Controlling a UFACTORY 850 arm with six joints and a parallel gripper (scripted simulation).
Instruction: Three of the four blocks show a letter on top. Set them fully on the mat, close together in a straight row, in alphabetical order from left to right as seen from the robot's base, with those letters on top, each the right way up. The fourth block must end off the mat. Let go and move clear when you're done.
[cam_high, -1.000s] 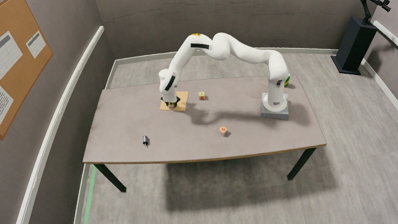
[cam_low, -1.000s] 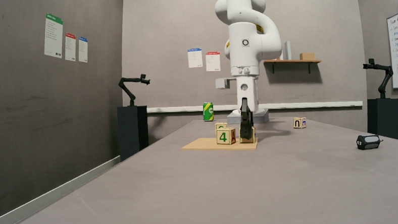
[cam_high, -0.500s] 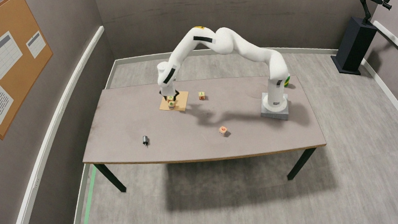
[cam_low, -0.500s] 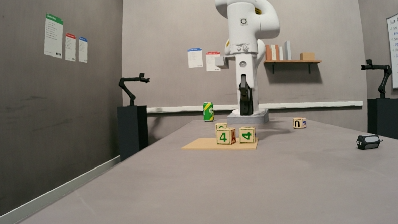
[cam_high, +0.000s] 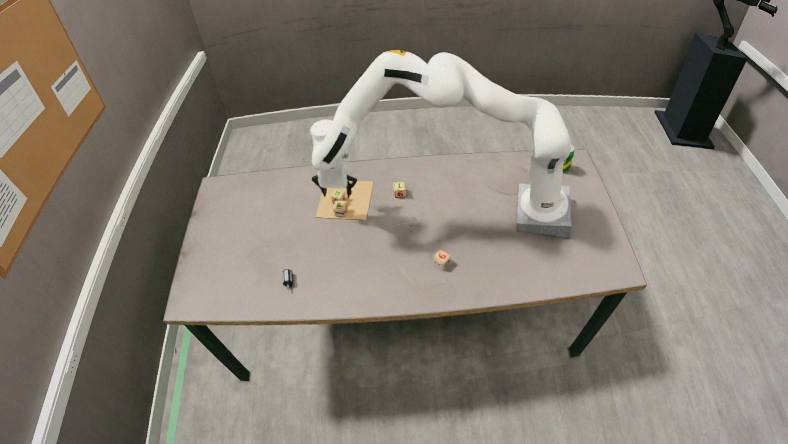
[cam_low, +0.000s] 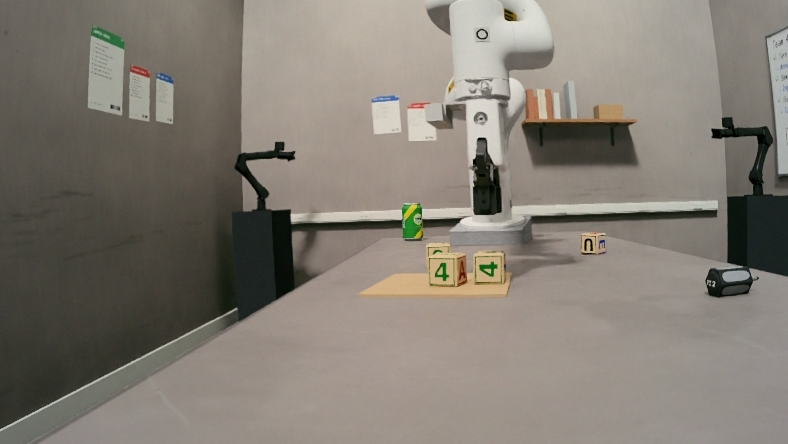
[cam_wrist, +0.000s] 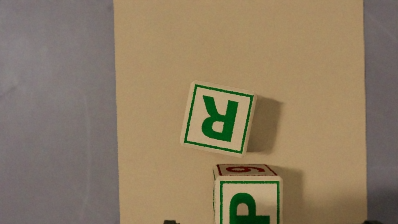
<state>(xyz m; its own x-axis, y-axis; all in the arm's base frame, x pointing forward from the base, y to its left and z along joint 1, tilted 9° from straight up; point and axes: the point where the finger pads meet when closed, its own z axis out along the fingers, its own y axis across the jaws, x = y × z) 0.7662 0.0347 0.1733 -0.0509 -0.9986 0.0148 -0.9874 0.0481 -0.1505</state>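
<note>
The tan mat is 70 mm to the right of my hand and 110 mm below it. The rest, counted from my hand: green can 920 mm behind, 300 mm to the right, 50 mm below; then black device 140 mm ahead, 330 mm to the left, 100 mm below.
</note>
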